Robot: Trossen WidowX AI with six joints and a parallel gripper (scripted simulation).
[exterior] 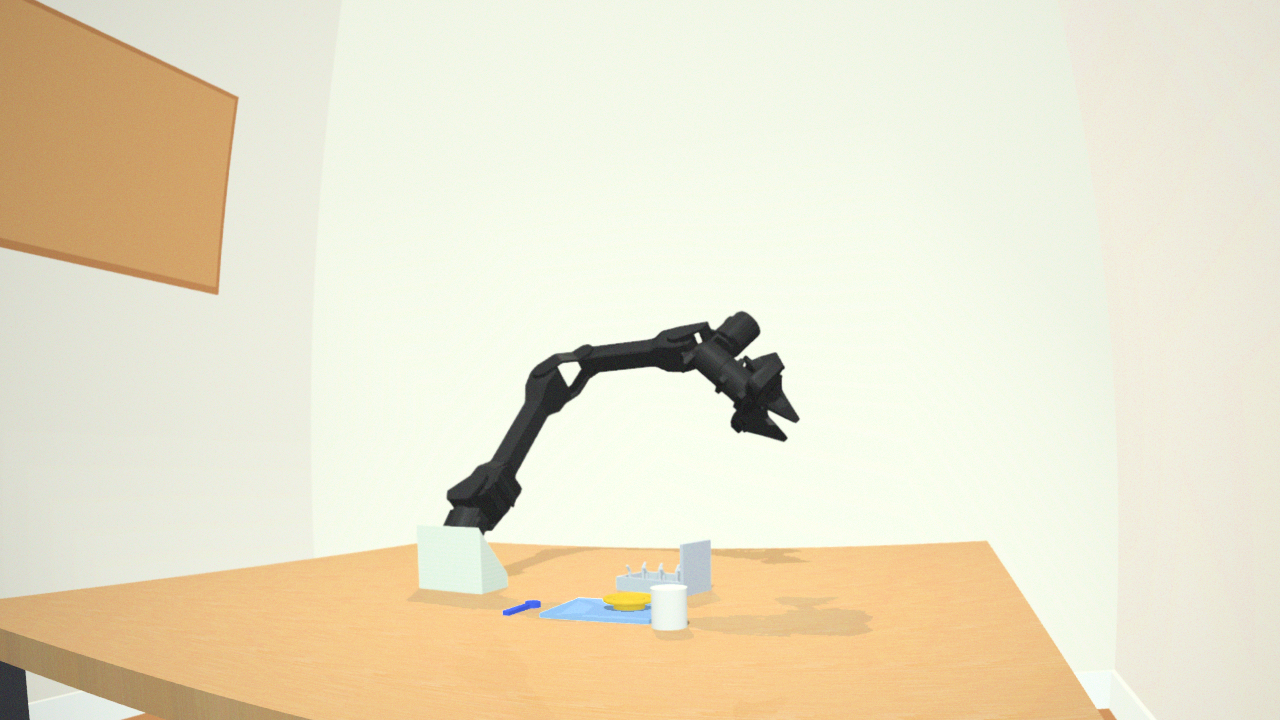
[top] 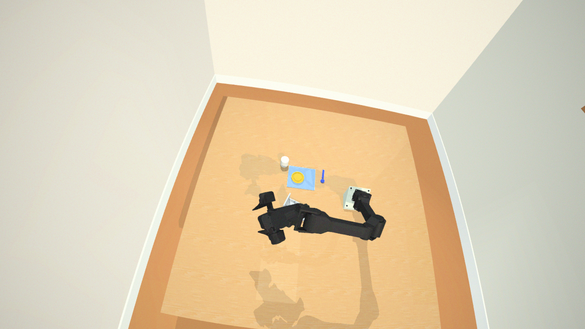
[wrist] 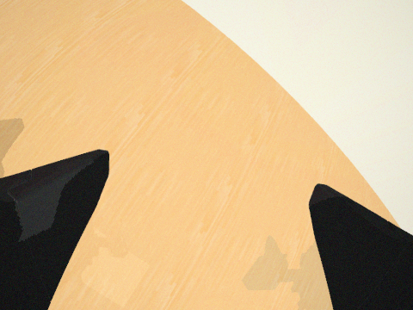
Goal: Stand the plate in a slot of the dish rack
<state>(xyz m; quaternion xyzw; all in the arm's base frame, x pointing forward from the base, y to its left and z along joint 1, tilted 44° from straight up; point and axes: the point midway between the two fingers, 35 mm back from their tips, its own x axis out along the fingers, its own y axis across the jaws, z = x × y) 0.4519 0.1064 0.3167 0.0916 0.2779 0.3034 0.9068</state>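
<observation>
Right now my gripper tip is 13 cm past the yellow plate, 36 cm to the left of it and 23 cm above it. Round my gripper tip: grey dish rack: 16 cm behind, 18 cm to the right, 22 cm below; then blue utensil: 27 cm behind, 40 cm to the right, 24 cm below; then white cup: 4 cm behind, 43 cm to the right, 22 cm below.
</observation>
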